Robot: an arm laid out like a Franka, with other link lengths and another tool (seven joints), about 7 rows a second.
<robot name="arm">
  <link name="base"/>
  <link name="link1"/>
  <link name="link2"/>
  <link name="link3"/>
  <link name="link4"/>
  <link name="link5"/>
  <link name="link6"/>
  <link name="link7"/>
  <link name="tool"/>
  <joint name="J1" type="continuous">
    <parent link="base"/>
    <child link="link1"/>
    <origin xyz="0 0 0.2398"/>
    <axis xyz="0 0 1"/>
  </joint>
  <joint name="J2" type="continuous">
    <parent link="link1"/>
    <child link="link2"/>
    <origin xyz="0 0 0" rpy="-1.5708 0 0"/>
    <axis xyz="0 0 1"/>
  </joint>
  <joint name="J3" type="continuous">
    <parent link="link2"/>
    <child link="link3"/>
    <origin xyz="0 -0.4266 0" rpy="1.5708 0 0"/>
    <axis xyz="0 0 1"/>
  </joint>
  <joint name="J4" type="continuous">
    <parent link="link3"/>
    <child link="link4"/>
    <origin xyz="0.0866 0 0" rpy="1.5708 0 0"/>
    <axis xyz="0 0 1"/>
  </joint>
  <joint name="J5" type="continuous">
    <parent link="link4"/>
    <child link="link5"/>
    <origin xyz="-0.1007 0.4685 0" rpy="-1.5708 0 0"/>
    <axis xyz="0 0 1"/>
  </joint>
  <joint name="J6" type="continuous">
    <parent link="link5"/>
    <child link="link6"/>
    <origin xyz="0 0 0" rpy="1.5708 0 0"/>
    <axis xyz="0 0 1"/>
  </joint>
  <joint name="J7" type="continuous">
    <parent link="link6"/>
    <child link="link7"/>
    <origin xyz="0.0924 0 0" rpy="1.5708 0 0"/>
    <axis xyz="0 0 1"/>
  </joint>
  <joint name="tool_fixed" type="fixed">
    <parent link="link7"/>
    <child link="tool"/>
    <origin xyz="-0.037 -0.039 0.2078" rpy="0.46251 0 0.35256"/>
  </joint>
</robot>
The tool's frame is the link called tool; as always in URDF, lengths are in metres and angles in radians. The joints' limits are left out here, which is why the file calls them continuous.
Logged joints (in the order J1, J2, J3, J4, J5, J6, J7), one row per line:
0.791 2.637 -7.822 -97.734 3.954 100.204 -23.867
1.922 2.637 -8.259 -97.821 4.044 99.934 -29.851
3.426 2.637 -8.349 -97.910 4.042 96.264 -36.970
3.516 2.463 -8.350 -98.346 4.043 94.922 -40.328
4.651 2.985 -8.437 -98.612 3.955 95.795 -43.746
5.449 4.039 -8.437 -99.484 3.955 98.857 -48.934
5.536 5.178 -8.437 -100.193 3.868 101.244 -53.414
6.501 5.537 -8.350 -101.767 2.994 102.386 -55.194
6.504 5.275 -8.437 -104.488 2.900 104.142 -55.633
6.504 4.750 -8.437 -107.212 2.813 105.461 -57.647
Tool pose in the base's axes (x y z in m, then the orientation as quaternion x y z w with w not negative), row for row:
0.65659 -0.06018 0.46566 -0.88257 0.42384 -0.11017 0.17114
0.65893 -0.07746 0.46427 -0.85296 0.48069 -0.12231 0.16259
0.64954 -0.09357 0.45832 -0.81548 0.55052 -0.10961 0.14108
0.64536 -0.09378 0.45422 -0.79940 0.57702 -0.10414 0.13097
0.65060 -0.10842 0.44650 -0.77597 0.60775 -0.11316 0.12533
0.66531 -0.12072 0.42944 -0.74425 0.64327 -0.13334 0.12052
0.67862 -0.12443 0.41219 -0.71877 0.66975 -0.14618 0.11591
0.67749 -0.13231 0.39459 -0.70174 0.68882 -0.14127 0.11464
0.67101 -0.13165 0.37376 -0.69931 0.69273 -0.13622 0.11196
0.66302 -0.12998 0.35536 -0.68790 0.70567 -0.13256 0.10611
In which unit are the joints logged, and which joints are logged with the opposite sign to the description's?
The joints are logged in degrees. Opposite sign: J1, J5, J7.
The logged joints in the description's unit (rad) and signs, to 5 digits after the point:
-0.01381 0.04602 -0.13652 -1.70578 -0.06901 1.74889 0.41656
-0.03355 0.04602 -0.14415 -1.70730 -0.07058 1.74418 0.52100
-0.05979 0.04602 -0.14572 -1.70885 -0.07055 1.68012 0.64525
-0.06137 0.04299 -0.14573 -1.71646 -0.07056 1.65670 0.70386
-0.08118 0.05210 -0.14725 -1.72110 -0.06903 1.67194 0.76351
-0.09510 0.07049 -0.14725 -1.73632 -0.06903 1.72538 0.85406
-0.09662 0.09037 -0.14725 -1.74870 -0.06751 1.76704 0.93225
-0.11346 0.09664 -0.14573 -1.77617 -0.05226 1.78697 0.96332
-0.11352 0.09207 -0.14725 -1.82366 -0.05061 1.81762 0.97098
-0.11352 0.08290 -0.14725 -1.87120 -0.04910 1.84064 1.00613

